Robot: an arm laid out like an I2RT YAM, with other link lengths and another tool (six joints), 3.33 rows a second.
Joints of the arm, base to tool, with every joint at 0 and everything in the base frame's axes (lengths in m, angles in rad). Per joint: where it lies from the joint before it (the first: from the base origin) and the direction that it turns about. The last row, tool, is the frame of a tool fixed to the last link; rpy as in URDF.
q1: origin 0 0 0.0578 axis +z
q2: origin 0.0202 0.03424 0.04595 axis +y
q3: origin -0.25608 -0.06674 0 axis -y
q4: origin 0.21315 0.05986 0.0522 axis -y
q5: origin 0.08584 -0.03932 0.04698 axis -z
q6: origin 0.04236 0 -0.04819 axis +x
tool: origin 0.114 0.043 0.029 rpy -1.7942 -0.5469 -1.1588
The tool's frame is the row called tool.
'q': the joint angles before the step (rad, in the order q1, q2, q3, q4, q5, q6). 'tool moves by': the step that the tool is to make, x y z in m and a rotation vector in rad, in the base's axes. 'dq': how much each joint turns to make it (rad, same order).
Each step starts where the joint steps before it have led.
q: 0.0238, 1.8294, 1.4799, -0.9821, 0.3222, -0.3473
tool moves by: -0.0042, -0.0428, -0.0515, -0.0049, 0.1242, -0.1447
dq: -0.1071, 0.1492, 0.0003, 0.0128, 0.0149, 0.0377
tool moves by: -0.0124, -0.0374, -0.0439, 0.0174, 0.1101, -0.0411
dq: -0.1098, 0.1264, -0.0003, 0.0390, -0.0061, -0.0723
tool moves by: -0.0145, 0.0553, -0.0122, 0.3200, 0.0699, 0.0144
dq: 0.0074, 0.0567, 0.0003, -0.0696, -0.3002, -0.0217
